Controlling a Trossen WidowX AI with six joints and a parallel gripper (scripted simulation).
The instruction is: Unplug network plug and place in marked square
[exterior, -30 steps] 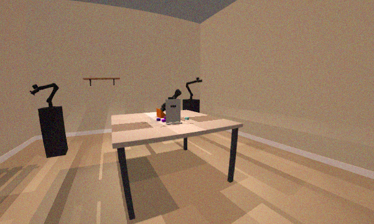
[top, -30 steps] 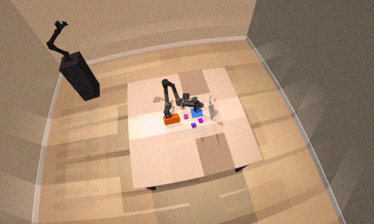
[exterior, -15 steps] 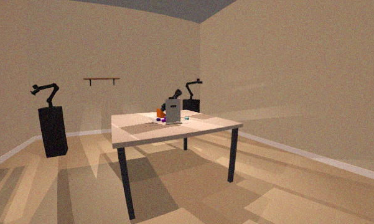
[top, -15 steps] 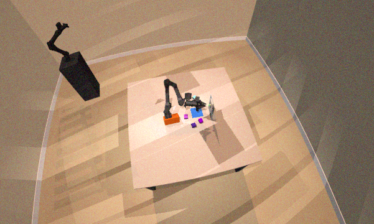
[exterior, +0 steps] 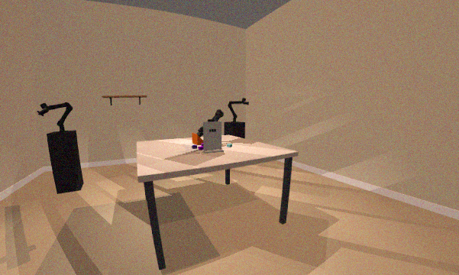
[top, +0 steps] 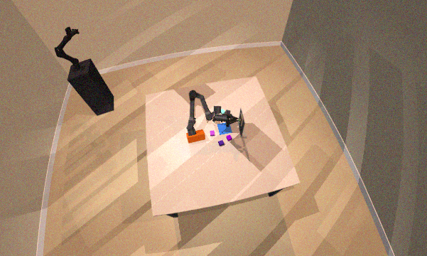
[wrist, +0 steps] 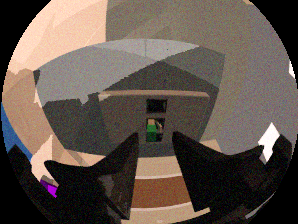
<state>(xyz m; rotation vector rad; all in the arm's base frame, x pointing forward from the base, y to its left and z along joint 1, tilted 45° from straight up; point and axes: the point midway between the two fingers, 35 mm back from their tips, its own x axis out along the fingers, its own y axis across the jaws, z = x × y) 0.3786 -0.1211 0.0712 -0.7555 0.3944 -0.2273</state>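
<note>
My gripper tip is 2 cm short of the network plug and 1 cm to the left of it. From my gripper tip the other things lie so: grey upright panel: 4 cm ahead, 1 cm to the right, 7 cm below; blue marked square: 10 cm behind, 5 cm to the left, 18 cm below.
</note>
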